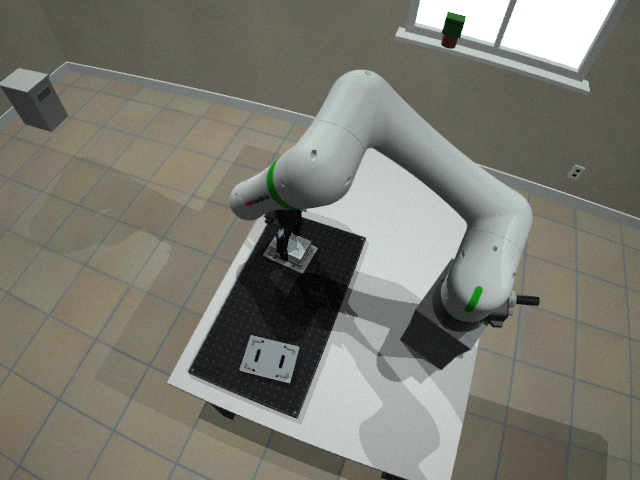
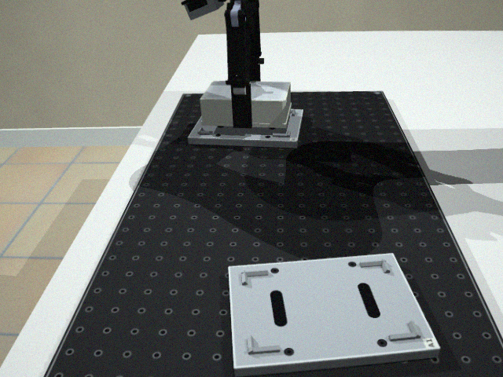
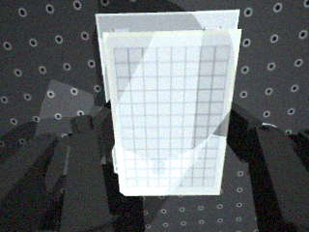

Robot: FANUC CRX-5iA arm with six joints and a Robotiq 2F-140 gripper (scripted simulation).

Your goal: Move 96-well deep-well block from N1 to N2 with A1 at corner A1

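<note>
Now: the 96-well deep-well block 10 mm below my hand. The rest, counted from my hand: A1 mark 460 mm to the left, 90 mm behind, 40 mm below.
</note>
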